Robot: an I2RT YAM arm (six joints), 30 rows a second.
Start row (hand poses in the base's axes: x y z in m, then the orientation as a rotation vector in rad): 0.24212 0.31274 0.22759 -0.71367 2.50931 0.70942
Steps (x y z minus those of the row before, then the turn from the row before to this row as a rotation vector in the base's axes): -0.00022 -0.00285 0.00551 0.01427 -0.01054 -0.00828; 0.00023 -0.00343 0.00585 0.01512 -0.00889 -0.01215; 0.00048 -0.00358 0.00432 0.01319 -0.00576 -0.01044; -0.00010 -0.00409 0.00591 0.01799 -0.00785 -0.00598; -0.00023 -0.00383 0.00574 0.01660 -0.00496 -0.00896; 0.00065 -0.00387 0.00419 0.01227 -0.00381 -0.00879; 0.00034 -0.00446 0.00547 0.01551 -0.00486 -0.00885; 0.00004 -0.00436 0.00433 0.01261 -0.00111 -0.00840; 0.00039 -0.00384 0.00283 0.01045 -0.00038 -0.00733; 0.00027 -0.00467 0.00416 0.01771 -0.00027 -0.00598; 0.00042 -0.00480 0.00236 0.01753 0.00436 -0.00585; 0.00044 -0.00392 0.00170 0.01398 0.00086 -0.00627
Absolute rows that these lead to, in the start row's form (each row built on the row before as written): 0.24190 0.30989 0.23310 -0.69985 2.49380 0.71812; 0.24213 0.30646 0.23895 -0.68047 2.47993 0.72718; 0.24261 0.30288 0.24327 -0.66343 2.46950 0.73605; 0.24251 0.29879 0.24918 -0.65083 2.45385 0.75112; 0.24228 0.29496 0.25492 -0.63434 2.44188 0.76469; 0.24293 0.29109 0.25911 -0.61947 2.43312 0.77370; 0.24327 0.28663 0.26458 -0.60358 2.42160 0.78587; 0.24331 0.28227 0.26891 -0.58846 2.41487 0.79656; 0.24370 0.27843 0.27174 -0.57534 2.40974 0.80546; 0.24397 0.27376 0.27590 -0.56105 2.40059 0.82333; 0.24439 0.26896 0.27826 -0.54566 2.39555 0.84311; 0.24483 0.26504 0.27996 -0.53216 2.38917 0.85692
